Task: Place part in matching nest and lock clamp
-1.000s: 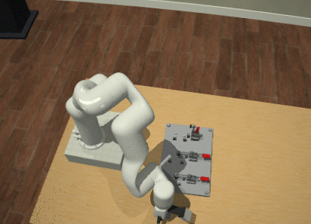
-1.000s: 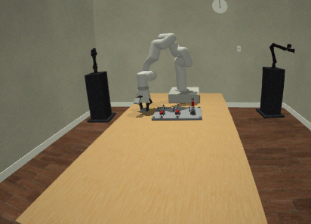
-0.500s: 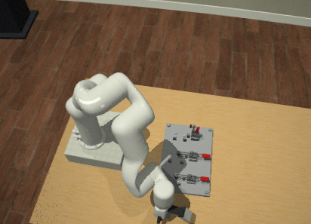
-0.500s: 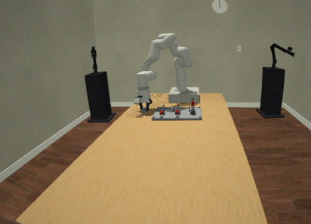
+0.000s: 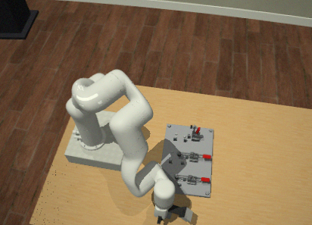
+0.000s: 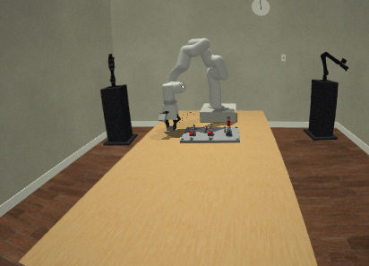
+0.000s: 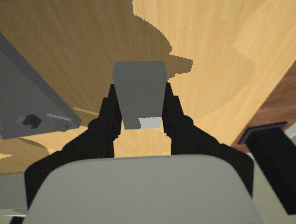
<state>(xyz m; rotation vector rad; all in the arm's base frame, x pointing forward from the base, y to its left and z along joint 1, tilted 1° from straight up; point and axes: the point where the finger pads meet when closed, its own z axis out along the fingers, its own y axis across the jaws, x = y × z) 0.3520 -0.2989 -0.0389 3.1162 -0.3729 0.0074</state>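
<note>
Now: the grey fixture plate 260 mm to the left of my hand, 90 mm ahead of it and 30 mm below it. Round my hand: grey block part 10 mm below.
</note>
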